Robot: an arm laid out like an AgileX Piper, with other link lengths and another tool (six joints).
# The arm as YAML. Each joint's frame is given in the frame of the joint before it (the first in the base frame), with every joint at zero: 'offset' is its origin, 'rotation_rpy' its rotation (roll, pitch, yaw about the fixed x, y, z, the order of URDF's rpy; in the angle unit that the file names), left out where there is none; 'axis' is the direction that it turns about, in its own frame. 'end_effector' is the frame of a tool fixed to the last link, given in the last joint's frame.
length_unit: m
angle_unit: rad
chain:
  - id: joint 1
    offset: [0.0, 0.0, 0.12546]
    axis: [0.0, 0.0, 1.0]
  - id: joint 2
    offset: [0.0, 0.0, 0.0]
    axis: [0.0, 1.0, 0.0]
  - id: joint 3
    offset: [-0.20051, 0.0, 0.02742]
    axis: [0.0, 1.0, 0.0]
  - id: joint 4
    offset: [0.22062, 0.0, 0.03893]
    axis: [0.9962, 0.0, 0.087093]
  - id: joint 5
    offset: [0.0, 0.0, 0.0]
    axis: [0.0, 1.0, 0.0]
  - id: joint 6
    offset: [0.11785, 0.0, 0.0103]
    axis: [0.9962, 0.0, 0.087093]
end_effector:
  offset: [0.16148, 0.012, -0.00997]
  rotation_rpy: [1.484, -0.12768, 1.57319]
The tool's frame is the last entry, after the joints.
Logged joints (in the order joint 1, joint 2, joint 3, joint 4, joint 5, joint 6), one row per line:
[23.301, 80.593, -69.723, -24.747, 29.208, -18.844]
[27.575, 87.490, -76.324, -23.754, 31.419, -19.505]
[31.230, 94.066, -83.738, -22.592, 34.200, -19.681]
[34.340, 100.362, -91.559, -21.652, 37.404, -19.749]
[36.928, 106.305, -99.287, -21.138, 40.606, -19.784]
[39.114, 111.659, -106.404, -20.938, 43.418, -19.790]
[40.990, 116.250, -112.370, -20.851, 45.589, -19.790]
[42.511, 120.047, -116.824, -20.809, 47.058, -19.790]
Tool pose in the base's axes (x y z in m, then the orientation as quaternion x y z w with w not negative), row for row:
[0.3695, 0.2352, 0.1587, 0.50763, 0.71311, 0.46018, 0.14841]
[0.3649, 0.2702, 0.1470, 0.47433, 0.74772, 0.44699, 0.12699]
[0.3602, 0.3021, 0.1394, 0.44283, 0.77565, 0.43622, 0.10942]
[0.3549, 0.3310, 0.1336, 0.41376, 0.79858, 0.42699, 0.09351]
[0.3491, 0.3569, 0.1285, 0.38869, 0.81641, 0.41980, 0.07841]
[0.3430, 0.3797, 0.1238, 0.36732, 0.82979, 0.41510, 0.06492]
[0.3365, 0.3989, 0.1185, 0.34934, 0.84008, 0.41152, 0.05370]
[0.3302, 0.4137, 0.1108, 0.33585, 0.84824, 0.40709, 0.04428]
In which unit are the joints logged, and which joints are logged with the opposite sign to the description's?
The joints are logged in degrees. Opposite sign: joint 4.
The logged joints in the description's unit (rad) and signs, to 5 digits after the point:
[0.40668, 1.40661, -1.21690, 0.43192, 0.50978, -0.32889]
[0.48127, 1.52699, -1.33211, 0.41459, 0.54836, -0.34043]
[0.54507, 1.64176, -1.46150, 0.39430, 0.59690, -0.34350]
[0.59935, 1.75165, -1.59801, 0.37790, 0.65282, -0.34469]
[0.64452, 1.85537, -1.73289, 0.36893, 0.70871, -0.34530]
[0.68267, 1.94882, -1.85710, 0.36544, 0.75779, -0.34540]
[0.71541, 2.02895, -1.96123, 0.36392, 0.79568, -0.34540]
[0.74196, 2.09522, -2.03896, 0.36319, 0.82132, -0.34540]

